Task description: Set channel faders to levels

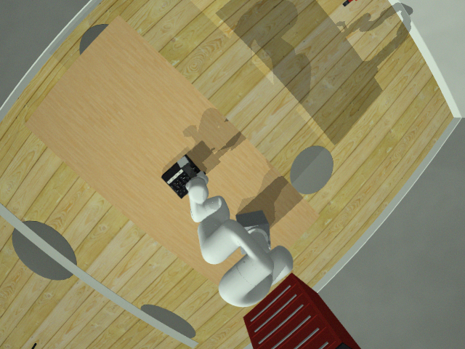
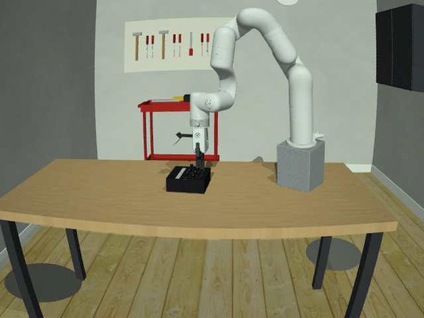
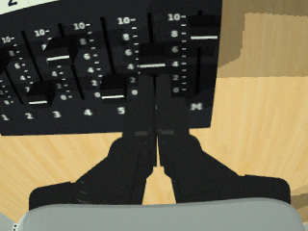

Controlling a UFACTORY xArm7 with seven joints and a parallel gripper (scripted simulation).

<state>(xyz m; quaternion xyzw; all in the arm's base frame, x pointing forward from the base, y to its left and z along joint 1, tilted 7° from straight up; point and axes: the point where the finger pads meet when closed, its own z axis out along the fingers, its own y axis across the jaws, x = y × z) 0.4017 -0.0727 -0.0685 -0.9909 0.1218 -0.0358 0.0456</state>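
My gripper is now 2 cm to the right of the channel 5 cap, 1 cm short of it and 1 cm above it. Round my hand: master cap (3 cm to the right, 3 cm ahead, 1 cm below); channel 6 fader cap (2 cm ahead, 1 cm to the right, 1 cm below).
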